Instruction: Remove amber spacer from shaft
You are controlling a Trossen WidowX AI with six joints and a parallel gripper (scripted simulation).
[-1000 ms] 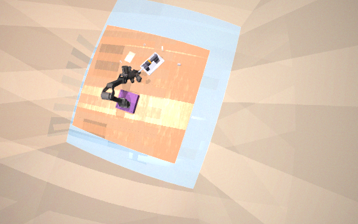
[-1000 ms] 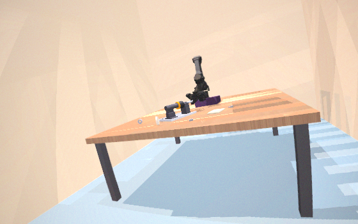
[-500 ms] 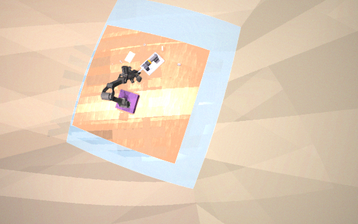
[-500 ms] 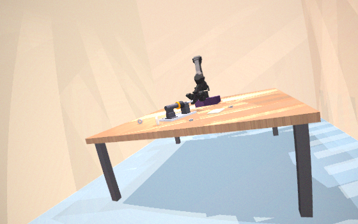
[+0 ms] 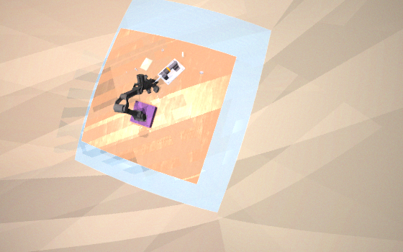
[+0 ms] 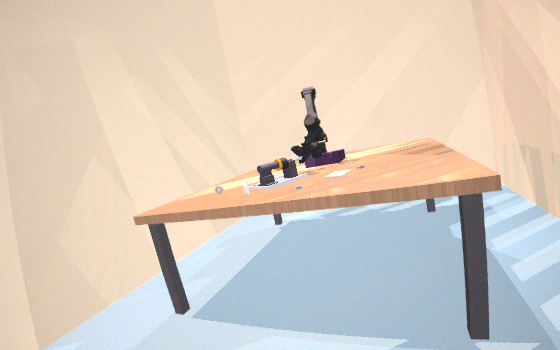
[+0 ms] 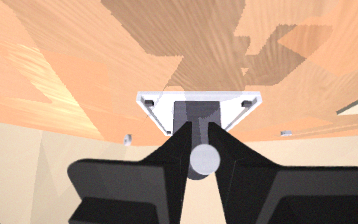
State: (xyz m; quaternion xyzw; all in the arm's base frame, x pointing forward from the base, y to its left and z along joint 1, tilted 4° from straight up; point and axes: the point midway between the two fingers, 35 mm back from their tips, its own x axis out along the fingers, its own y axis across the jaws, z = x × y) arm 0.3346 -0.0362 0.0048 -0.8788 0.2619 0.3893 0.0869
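My gripper tip is 4 cm short of the shaft, 3 cm to the left of it and 2 cm below it. The rest, counted from my gripper tip: white peg (32 cm ahead, 15 cm to the right, 3 cm below); then amber spacer (12 cm ahead, 7 cm to the right, 1 cm above); then flat white sheet (17 cm ahead, 19 cm to the left, 5 cm below).
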